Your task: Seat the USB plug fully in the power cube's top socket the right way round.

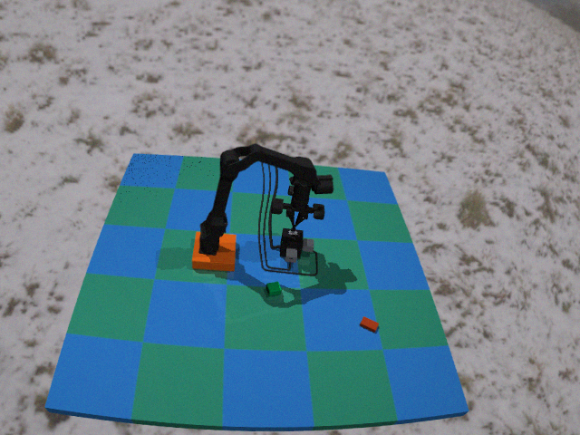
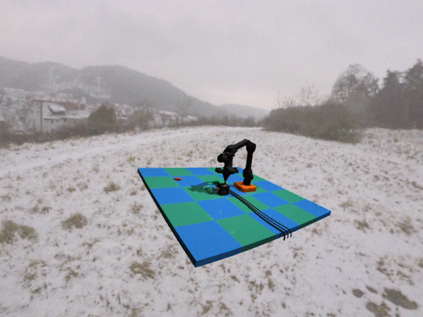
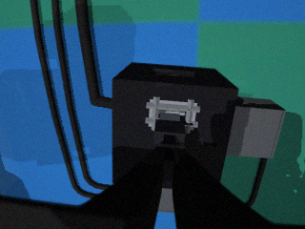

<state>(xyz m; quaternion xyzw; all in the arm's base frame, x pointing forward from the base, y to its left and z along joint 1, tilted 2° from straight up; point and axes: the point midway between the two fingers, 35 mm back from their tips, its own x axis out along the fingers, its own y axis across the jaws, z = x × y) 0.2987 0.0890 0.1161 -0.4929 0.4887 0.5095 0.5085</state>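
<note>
Now: the silver-framed socket 50 mm below my gripper tip and 10 mm to the left of it. The rest, counted from my gripper tip: red block 330 mm to the right, 280 mm ahead, 110 mm below; then green block 220 mm to the right, 100 mm below, 50 mm behind; then dark USB plug 20 mm below.
</note>
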